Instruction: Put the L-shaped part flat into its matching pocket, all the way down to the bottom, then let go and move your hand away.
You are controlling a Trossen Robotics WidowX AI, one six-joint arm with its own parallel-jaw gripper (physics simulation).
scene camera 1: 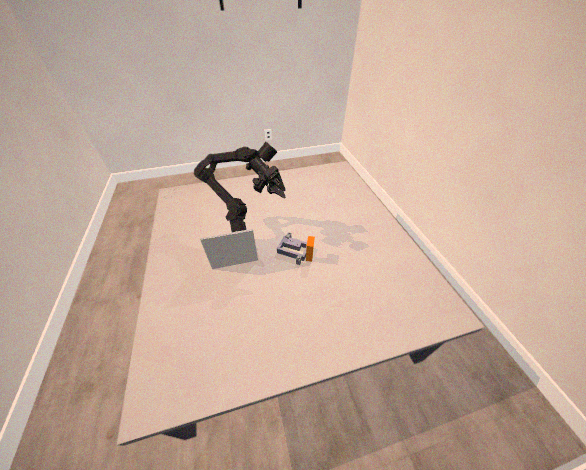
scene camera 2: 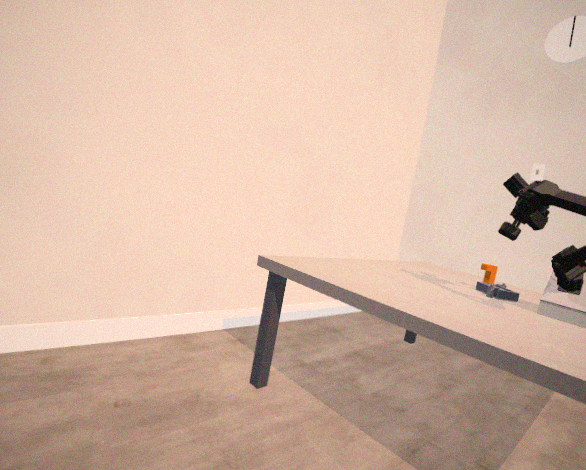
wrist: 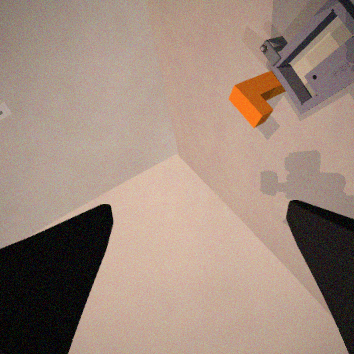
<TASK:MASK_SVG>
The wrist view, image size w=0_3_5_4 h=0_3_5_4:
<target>my gripper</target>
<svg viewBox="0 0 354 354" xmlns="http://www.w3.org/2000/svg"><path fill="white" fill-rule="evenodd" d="M110 204L99 204L45 230L0 248L0 354L68 354L72 338L108 244L113 225ZM290 200L286 212L286 221L293 238L330 310L348 353L354 354L354 219L301 200Z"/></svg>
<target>orange L-shaped part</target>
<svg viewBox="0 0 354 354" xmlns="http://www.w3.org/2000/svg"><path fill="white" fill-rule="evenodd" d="M271 70L235 84L228 98L253 128L263 123L273 110L265 100L285 91Z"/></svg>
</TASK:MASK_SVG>
